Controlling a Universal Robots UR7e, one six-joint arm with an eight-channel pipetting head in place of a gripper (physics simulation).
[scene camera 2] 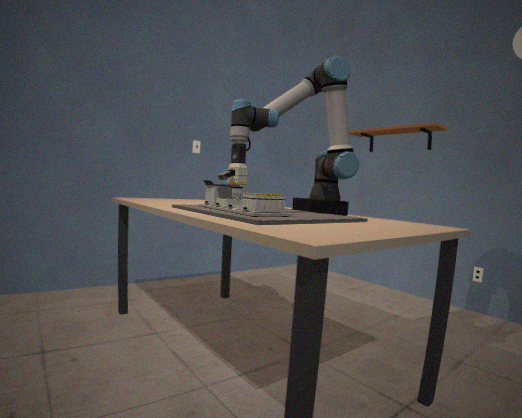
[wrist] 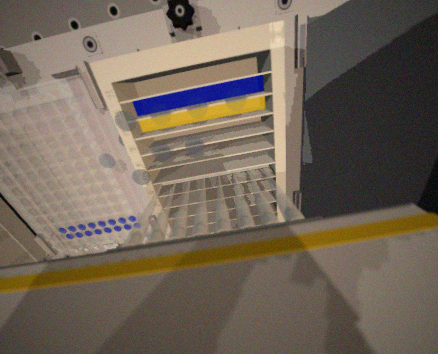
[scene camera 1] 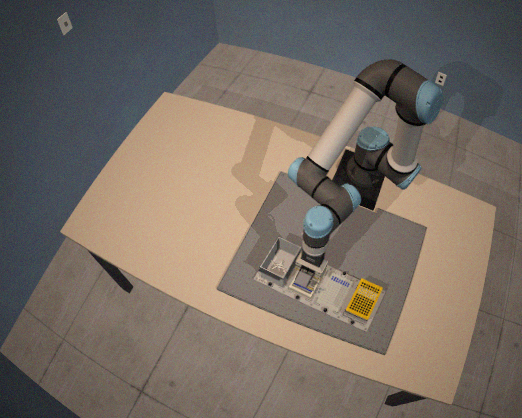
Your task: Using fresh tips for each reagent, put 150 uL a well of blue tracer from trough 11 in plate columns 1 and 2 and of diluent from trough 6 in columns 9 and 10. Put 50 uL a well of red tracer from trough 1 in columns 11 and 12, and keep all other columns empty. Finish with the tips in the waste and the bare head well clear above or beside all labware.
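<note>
The pipetting head (scene camera 1: 311, 265) (scene camera 2: 237, 193) (wrist: 222, 215) carries a row of clear tips. They reach down over the lower troughs of the cream reservoir (scene camera 1: 301, 292) (wrist: 190, 47) in the wrist view; the tip ends are too faint to tell whether they are in liquid. A blue trough (wrist: 200, 95) and a yellow trough (wrist: 205, 114) lie near the reservoir's far end. The red trough cannot be made out. The clear plate (scene camera 1: 330, 298) (wrist: 100, 135) has two columns of blue wells (scene camera 1: 340, 281) (wrist: 100, 227) at one end; its other wells look clear.
The yellow tip rack (scene camera 1: 364, 298) (scene camera 2: 265, 202) stands beyond the plate, with some white tips among dark holes. The grey waste bin (scene camera 1: 268, 273) (scene camera 2: 217, 193) beside the reservoir holds loose tips (scene camera 1: 278, 265). A black knob (wrist: 180, 12) stands near the reservoir's far edge.
</note>
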